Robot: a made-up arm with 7 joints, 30 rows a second.
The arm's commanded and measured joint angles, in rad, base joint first. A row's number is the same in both.
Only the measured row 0 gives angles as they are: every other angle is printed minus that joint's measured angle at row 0.
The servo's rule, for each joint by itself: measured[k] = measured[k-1] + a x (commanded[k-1-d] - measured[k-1]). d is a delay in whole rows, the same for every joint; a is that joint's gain. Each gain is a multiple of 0.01, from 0.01 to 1. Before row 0 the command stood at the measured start. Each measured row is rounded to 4 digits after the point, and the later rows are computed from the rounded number. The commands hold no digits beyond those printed.
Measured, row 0:
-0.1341, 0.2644, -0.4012, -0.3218, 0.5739, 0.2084, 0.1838
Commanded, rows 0 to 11:
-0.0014, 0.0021, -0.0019, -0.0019, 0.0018, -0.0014, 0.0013
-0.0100, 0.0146, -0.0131, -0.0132, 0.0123, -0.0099, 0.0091
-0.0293, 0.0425, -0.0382, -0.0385, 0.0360, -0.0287, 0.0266
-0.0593, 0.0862, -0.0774, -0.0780, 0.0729, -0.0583, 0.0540
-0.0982, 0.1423, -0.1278, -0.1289, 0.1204, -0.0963, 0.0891
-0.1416, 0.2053, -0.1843, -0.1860, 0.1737, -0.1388, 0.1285
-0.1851, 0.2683, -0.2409, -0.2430, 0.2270, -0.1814, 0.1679
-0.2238, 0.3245, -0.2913, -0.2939, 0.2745, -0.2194, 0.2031
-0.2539, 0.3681, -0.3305, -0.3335, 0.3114, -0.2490, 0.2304
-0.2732, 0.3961, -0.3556, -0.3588, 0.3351, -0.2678, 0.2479
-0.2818, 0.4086, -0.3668, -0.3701, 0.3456, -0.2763, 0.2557
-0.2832, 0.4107, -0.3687, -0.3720, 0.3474, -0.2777, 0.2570
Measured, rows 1 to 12:
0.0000, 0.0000, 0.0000, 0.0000, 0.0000, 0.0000, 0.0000
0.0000, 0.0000, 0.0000, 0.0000, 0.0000, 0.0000, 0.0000
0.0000, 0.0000, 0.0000, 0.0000, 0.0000, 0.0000, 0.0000
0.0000, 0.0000, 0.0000, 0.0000, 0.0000, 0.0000, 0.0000
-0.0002, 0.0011, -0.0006, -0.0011, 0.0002, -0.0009, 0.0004
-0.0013, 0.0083, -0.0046, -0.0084, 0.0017, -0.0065, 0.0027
-0.0044, 0.0264, -0.0154, -0.0265, 0.0058, -0.0203, 0.0092
-0.0104, 0.0581, -0.0352, -0.0574, 0.0139, -0.0439, 0.0213
-0.0201, 0.1027, -0.0648, -0.1003, 0.0267, -0.0764, 0.0396
-0.0335, 0.1571, -0.1030, -0.1517, 0.0443, -0.1151, 0.0636
-0.0502, 0.2160, -0.1471, -0.2065, 0.0662, -0.1562, 0.0918
-0.0693, 0.2735, -0.1932, -0.2589, 0.0912, -0.1954, 0.1219
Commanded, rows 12 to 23:
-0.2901, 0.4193, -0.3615, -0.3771, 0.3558, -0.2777, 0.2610
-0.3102, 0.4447, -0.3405, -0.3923, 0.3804, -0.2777, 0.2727
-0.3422, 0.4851, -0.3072, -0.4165, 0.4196, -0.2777, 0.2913
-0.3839, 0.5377, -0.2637, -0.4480, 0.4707, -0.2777, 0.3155
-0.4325, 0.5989, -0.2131, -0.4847, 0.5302, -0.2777, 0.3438
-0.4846, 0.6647, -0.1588, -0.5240, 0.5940, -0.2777, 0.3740
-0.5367, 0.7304, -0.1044, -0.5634, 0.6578, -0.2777, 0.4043
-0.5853, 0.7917, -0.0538, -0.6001, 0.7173, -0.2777, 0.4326
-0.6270, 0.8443, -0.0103, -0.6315, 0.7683, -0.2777, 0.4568
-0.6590, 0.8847, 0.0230, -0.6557, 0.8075, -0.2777, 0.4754
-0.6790, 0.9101, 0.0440, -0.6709, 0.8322, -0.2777, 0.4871
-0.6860, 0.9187, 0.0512, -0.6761, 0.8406, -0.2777, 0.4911
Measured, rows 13 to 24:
-0.0896, 0.3236, -0.2371, -0.3037, 0.1176, -0.2286, 0.1512
-0.1098, 0.3620, -0.2750, -0.3368, 0.1437, -0.2529, 0.1773
-0.1287, 0.3867, -0.3044, -0.3568, 0.1679, -0.2674, 0.1985
-0.1457, 0.3994, -0.3250, -0.3659, 0.1894, -0.2738, 0.2143
-0.1616, 0.4099, -0.3367, -0.3726, 0.2094, -0.2762, 0.2269
-0.1779, 0.4283, -0.3379, -0.3844, 0.2299, -0.2771, 0.2393
-0.1960, 0.4584, -0.3281, -0.4037, 0.2527, -0.2775, 0.2533
-0.2167, 0.5004, -0.3075, -0.4303, 0.2789, -0.2776, 0.2701
-0.2404, 0.5526, -0.2773, -0.4629, 0.3091, -0.2777, 0.2900
-0.2673, 0.6120, -0.2394, -0.4996, 0.3433, -0.2777, 0.3127
-0.2969, 0.6748, -0.1962, -0.5379, 0.3810, -0.2777, 0.3374
-0.3286, 0.7368, -0.1506, -0.5752, 0.4214, -0.2777, 0.3631

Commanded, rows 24 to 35:
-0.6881, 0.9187, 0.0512, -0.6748, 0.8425, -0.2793, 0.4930
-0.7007, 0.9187, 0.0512, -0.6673, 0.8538, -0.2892, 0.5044
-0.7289, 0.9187, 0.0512, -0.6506, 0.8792, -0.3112, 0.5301
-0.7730, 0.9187, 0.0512, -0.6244, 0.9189, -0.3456, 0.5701
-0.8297, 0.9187, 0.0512, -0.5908, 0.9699, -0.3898, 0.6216
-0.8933, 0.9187, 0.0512, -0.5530, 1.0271, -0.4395, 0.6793
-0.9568, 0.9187, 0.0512, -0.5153, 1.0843, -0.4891, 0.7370
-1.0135, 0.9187, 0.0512, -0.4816, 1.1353, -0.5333, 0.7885
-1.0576, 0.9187, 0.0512, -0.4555, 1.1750, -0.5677, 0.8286
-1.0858, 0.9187, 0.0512, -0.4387, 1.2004, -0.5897, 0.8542
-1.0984, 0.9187, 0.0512, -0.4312, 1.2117, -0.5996, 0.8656
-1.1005, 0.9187, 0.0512, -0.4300, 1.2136, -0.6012, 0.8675
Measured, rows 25 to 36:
-0.3614, 0.7938, -0.1057, -0.6090, 0.4630, -0.2777, 0.3884
-0.3941, 0.8420, -0.0645, -0.6370, 0.5043, -0.2777, 0.4119
-0.4254, 0.8781, -0.0298, -0.6573, 0.5436, -0.2777, 0.4322
-0.4541, 0.8996, -0.0039, -0.6686, 0.5792, -0.2777, 0.4481
-0.4798, 0.9097, 0.0137, -0.6723, 0.6108, -0.2787, 0.4602
-0.5041, 0.9145, 0.0257, -0.6693, 0.6400, -0.2852, 0.4721
-0.5288, 0.9167, 0.0339, -0.6581, 0.6687, -0.3013, 0.4878
-0.5557, 0.9178, 0.0394, -0.6379, 0.6987, -0.3288, 0.5100
-0.5858, 0.9183, 0.0432, -0.6096, 0.7312, -0.3666, 0.5401
-0.6196, 0.9185, 0.0458, -0.5756, 0.7667, -0.4118, 0.5777
-0.6567, 0.9186, 0.0475, -0.5394, 0.8048, -0.4597, 0.6207
-0.6959, 0.9187, 0.0487, -0.5047, 0.8445, -0.5053, 0.6660

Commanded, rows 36 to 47:
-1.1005, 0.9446, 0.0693, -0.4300, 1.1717, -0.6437, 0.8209
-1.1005, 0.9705, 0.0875, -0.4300, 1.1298, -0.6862, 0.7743
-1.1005, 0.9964, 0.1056, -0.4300, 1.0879, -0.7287, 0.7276
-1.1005, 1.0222, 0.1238, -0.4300, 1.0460, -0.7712, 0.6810
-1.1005, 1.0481, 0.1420, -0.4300, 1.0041, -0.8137, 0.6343
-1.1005, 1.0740, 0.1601, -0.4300, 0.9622, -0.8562, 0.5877
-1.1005, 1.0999, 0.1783, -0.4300, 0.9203, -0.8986, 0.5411
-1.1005, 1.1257, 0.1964, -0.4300, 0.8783, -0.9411, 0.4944
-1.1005, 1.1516, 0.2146, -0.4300, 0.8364, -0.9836, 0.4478
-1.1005, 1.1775, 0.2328, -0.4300, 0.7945, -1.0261, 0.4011
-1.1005, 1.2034, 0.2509, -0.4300, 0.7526, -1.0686, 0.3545
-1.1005, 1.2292, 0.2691, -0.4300, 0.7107, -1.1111, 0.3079
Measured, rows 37 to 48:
-0.7357, 0.9187, 0.0495, -0.4752, 0.8842, -0.5440, 0.7099
-0.7742, 0.9187, 0.0500, -0.4533, 0.9221, -0.5723, 0.7489
-0.8099, 0.9187, 0.0504, -0.4400, 0.9569, -0.5892, 0.7804
-0.8419, 0.9187, 0.0507, -0.4340, 0.9877, -0.5966, 0.8039
-0.8703, 0.9324, 0.0567, -0.4316, 1.0098, -0.6258, 0.8085
-0.8956, 0.9526, 0.0666, -0.4306, 1.0242, -0.6632, 0.7993
-0.9181, 0.9758, 0.0791, -0.4302, 1.0318, -0.7038, 0.7799
-0.9382, 1.0004, 0.0934, -0.4301, 1.0335, -0.7456, 0.7532
-0.9561, 1.0257, 0.1090, -0.4300, 1.0300, -0.7878, 0.7211
-0.9720, 1.0513, 0.1254, -0.4300, 1.0219, -0.8302, 0.6851
-0.9861, 1.0771, 0.1423, -0.4300, 1.0097, -0.8726, 0.6462
-0.9987, 1.1029, 0.1596, -0.4300, 0.9939, -0.9151, 0.6052

